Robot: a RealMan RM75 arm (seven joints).
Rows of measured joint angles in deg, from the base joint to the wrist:
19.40 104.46 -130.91 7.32 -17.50 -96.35 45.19
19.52 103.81 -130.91 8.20 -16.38 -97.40 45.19
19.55 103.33 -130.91 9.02 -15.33 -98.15 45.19
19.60 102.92 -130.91 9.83 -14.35 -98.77 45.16
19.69 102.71 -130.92 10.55 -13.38 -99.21 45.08
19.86 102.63 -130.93 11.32 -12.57 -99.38 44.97
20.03 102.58 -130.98 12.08 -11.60 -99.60 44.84
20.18 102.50 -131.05 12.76 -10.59 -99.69 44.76
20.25 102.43 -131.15 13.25 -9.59 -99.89 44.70
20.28 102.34 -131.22 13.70 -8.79 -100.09 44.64
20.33 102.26 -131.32 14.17 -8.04 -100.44 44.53
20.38 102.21 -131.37 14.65 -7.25 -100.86 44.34
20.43 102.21 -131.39 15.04 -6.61 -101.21 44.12
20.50 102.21 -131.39 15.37 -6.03 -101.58 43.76
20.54 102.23 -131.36 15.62 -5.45 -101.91 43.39
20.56 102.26 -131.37 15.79 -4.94 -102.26 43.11
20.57 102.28 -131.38 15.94 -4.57 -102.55 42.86
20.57 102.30 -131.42 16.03 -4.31 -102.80 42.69
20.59 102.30 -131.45 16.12 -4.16 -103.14 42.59
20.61 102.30 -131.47 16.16 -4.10 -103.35 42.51
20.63 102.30 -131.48 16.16 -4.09 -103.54 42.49
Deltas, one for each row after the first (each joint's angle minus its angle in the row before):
0.12 -0.65 0.00 0.88 1.12 -1.05 0.00
0.03 -0.48 0.00 0.82 1.05 -0.75 0.00
0.05 -0.41 0.00 0.81 0.98 -0.62 -0.03
0.09 -0.21 -0.01 0.72 0.97 -0.44 -0.08
0.17 -0.08 -0.01 0.77 0.81 -0.17 -0.11
0.17 -0.05 -0.05 0.76 0.97 -0.22 -0.13
0.15 -0.08 -0.07 0.68 1.01 -0.09 -0.08
0.07 -0.07 -0.10 0.49 1.00 -0.20 -0.06
0.03 -0.09 -0.07 0.45 0.80 -0.20 -0.06
0.05 -0.08 -0.10 0.47 0.75 -0.35 -0.11
0.05 -0.05 -0.05 0.48 0.79 -0.42 -0.19
0.05 0.00 -0.02 0.39 0.64 -0.35 -0.22
0.07 0.00 0.00 0.33 0.58 -0.37 -0.36
0.04 0.02 0.03 0.25 0.58 -0.33 -0.37
0.02 0.03 -0.01 0.17 0.51 -0.35 -0.28
0.01 0.02 -0.01 0.15 0.37 -0.29 -0.25
0.00 0.02 -0.04 0.09 0.26 -0.25 -0.17
0.02 0.00 -0.03 0.09 0.15 -0.34 -0.10
0.02 0.00 -0.02 0.04 0.06 -0.21 -0.08
0.02 0.00 -0.01 0.00 0.01 -0.19 -0.02

